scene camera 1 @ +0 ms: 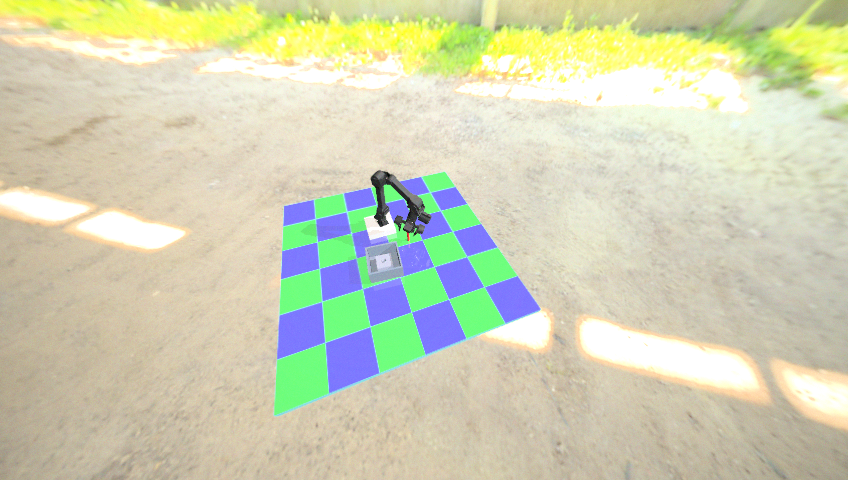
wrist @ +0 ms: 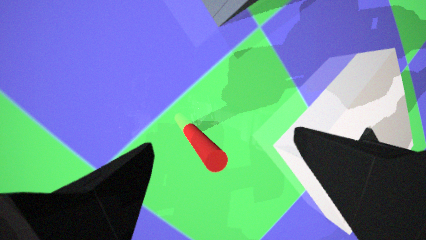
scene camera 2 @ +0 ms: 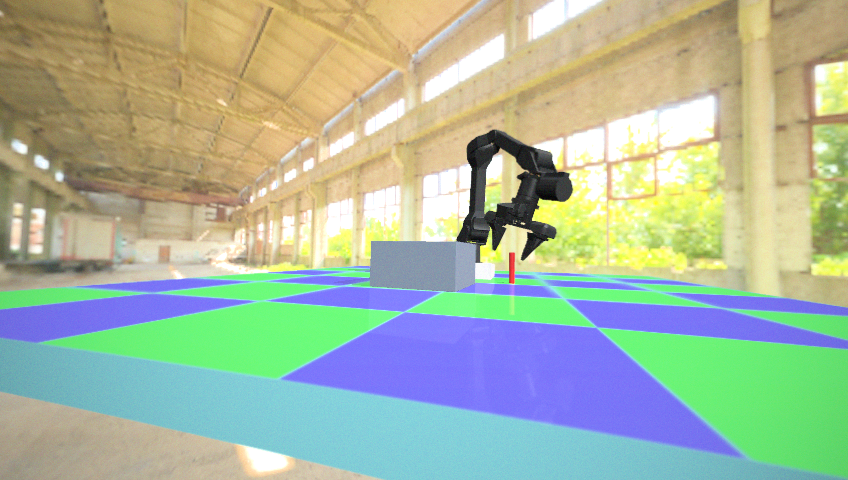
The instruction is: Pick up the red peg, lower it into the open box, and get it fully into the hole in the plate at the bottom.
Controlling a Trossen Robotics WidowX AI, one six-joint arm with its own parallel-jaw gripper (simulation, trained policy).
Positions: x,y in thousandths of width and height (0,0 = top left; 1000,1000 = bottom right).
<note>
I see my gripper (scene camera 2: 598,532), a red peg (wrist: 501,656) and a grey box (scene camera 2: 530,555).
The grey box shows as well in scene camera 1 (scene camera 1: 438,526). My gripper also shows in the wrist view (wrist: 527,590).
</note>
